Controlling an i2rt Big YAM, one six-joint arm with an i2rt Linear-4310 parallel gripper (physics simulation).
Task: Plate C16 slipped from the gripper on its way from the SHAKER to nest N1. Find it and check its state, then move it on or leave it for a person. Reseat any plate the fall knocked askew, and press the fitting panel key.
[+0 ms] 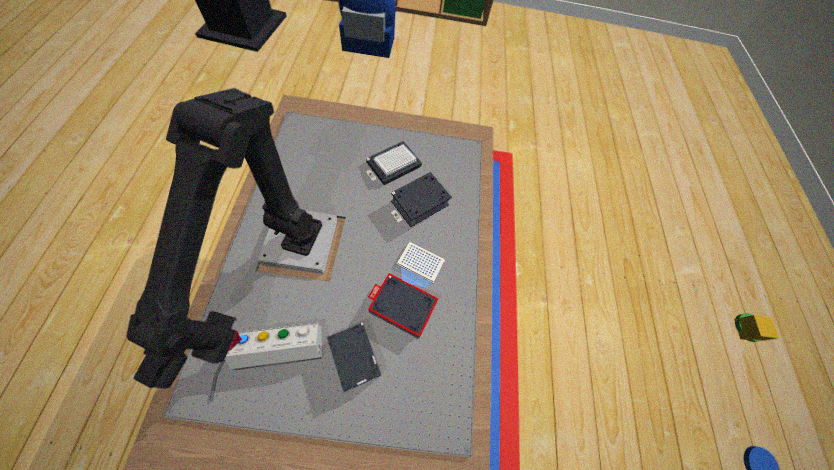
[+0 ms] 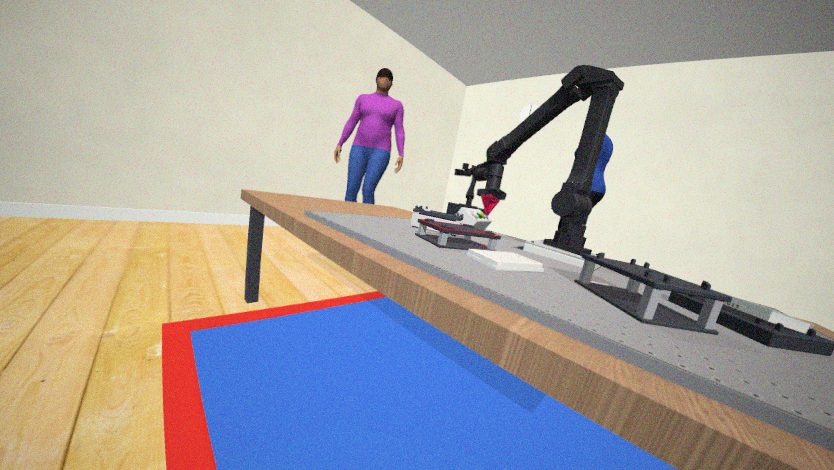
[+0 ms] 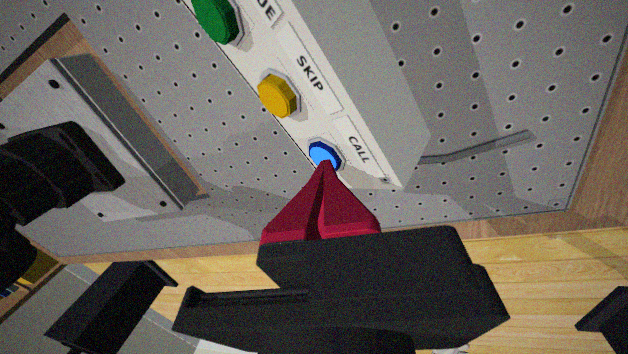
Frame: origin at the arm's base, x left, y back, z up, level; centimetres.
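Where they show: gripper, fingertip midpoint: (image 1: 239,338) (image 2: 486,215) (image 3: 327,166); arm's base at its link origin: (image 1: 302,235) (image 2: 566,249) (image 3: 74,158).
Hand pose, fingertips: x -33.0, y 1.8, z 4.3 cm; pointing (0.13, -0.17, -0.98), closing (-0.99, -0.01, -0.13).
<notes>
Each offset is from my fingertips to the top centre of the thing. "pt": to the spot under its first point.
My gripper (image 3: 327,166) (image 1: 235,340) is shut and empty, its red fingertips at the blue CALL key {pt dx +0.0, dy -1.0, dz +0.1 cm} (image 3: 324,154), which shows bright light blue. The key panel {dx +1.0, dy -8.3, dz +1.6 cm} (image 1: 277,347) also has yellow, green and white keys. A white plate {dx +35.8, dy -39.3, dz -5.4 cm} (image 1: 420,261) (image 2: 506,260) lies on the grey board beside the red-edged nest {dx +20.7, dy -37.6, dz -2.2 cm} (image 1: 403,304) (image 2: 461,227), with a translucent blue patch between them. Another white plate {dx +70.1, dy -20.9, dz -2.2 cm} (image 1: 395,158) sits in a dark holder at the back. The raised dark stand (image 1: 421,197) (image 2: 659,275) bears no plate. No label C16 is readable.
A dark flat slab {pt dx +3.4, dy -29.1, dz -1.3 cm} (image 1: 354,357) stands right of the panel. The arm's base plate (image 1: 326,242) is left of the stands. A person (image 2: 376,125) in a purple top stands beyond the table, and part of a blue-clad figure (image 2: 602,166) shows behind the arm.
</notes>
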